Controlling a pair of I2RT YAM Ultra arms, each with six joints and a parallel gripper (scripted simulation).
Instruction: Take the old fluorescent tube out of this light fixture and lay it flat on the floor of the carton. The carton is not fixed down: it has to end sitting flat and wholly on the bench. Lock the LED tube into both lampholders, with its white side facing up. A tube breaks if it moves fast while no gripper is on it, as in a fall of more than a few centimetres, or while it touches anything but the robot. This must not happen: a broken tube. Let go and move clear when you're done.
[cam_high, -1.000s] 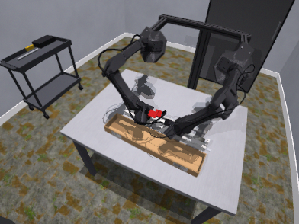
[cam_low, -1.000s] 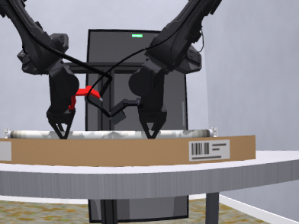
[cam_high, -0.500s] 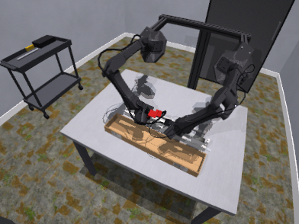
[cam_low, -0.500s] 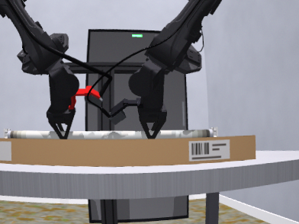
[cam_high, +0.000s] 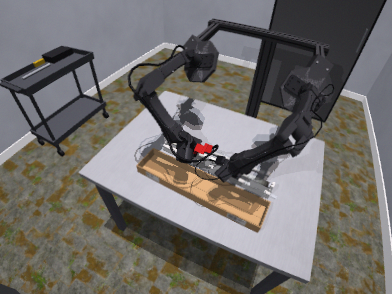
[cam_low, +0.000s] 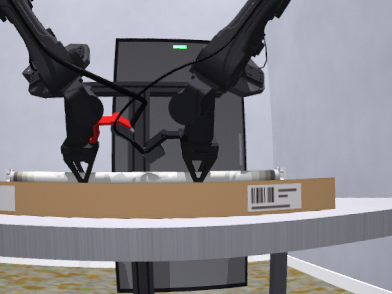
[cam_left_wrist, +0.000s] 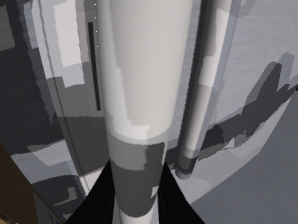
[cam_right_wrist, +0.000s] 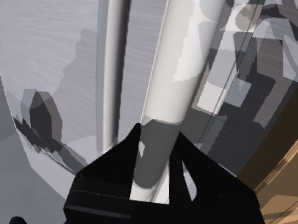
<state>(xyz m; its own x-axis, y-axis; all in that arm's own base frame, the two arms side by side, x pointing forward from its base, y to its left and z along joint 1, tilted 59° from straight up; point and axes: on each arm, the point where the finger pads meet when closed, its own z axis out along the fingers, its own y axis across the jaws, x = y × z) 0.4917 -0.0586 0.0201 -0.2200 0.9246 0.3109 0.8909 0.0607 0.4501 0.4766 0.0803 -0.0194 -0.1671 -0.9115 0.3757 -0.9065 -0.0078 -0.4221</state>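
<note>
My left hand is 120 mm to the left of the old fluorescent tube and 10 mm past it. The rest, counted from my left hand: light fixture (120 mm to the right, 10 mm below); then carton (150 mm ahead, 130 mm to the right, 40 mm below); then LED tube (140 mm to the right, 100 mm behind, 50 mm below).
My right gripper is now 10 mm short of the old fluorescent tube and 120 mm to the right of it. From my right hand the other things lie so: light fixture: 10 mm ahead, 120 mm to the left, 10 mm below; then carton: 160 mm ahead, 110 mm to the left, 40 mm below; then LED tube: 90 mm behind, 100 mm to the left, 50 mm below.
</note>
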